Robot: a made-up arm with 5 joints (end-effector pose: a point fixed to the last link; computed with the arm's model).
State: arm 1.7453 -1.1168 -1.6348 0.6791 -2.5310
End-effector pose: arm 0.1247 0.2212 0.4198 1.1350 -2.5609 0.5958
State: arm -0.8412 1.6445 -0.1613 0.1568 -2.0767
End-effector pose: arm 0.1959 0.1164 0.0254 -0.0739 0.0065 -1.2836
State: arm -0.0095 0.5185 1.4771 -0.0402 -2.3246
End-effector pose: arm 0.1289 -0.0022 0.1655 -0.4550 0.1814 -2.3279
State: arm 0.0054 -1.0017 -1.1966 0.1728 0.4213
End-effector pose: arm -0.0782 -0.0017 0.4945 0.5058 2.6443 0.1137
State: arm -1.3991 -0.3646 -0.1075 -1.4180 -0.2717
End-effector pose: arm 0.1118 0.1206 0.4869 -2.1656 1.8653 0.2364
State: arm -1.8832 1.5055 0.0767 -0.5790 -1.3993
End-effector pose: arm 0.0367 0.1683 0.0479 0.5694 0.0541 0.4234
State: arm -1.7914 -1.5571 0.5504 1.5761 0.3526
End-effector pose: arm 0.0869 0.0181 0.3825 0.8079 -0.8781 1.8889
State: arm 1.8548 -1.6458 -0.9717 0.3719 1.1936
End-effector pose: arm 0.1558 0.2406 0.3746 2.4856 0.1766 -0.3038
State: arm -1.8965 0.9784 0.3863 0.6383 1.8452
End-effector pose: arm 0.0402 0.1506 0.1131 0.0289 -0.5783 -2.5381
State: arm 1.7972 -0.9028 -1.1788 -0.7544 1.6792
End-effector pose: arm 0.1232 0.1632 0.4848 1.8588 -0.2678 -0.1146
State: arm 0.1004 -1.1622 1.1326 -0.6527 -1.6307
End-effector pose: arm 0.1948 -0.0133 0.3646 1.7272 -1.7131 -0.8997
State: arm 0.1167 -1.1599 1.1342 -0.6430 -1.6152
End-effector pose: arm 0.1952 -0.0151 0.3637 1.6910 -1.7314 -0.9111
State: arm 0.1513 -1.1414 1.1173 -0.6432 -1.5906
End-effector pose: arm 0.1960 -0.0191 0.3653 1.6395 -1.7812 -0.9167
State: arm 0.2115 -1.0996 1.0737 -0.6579 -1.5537
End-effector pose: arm 0.1975 -0.0261 0.3701 1.5641 -1.8742 -0.9134
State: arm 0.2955 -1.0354 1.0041 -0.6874 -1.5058
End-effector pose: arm 0.1990 -0.0364 0.3778 1.4606 -2.0054 -0.8992
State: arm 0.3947 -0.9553 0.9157 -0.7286 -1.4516
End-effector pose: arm 0.2000 -0.0493 0.3874 1.3312 -2.1577 -0.8735
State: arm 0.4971 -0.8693 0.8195 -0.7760 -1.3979
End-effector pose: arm 0.1999 -0.0635 0.3972 1.1868 -2.3093 -0.8379
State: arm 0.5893 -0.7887 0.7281 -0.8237 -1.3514
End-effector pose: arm 0.1987 -0.0769 0.4060 1.0475 -2.4408 -0.7961
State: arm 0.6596 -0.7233 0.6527 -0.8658 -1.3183
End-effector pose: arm 0.1969 -0.0875 0.4128 0.9376 -2.5394 -0.7541
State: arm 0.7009 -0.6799 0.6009 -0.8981 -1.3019
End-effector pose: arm 0.1956 -0.0940 0.4175 0.8760 -2.6012 -0.7179
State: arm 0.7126 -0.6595 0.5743 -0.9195 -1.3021
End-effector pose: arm 0.1954 -0.0960 0.4201 0.8686 -2.6291 -0.6911
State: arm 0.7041 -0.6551 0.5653 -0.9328 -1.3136
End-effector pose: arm 0.1960 -0.0949 0.4214 0.8996 -2.6341 -0.6722
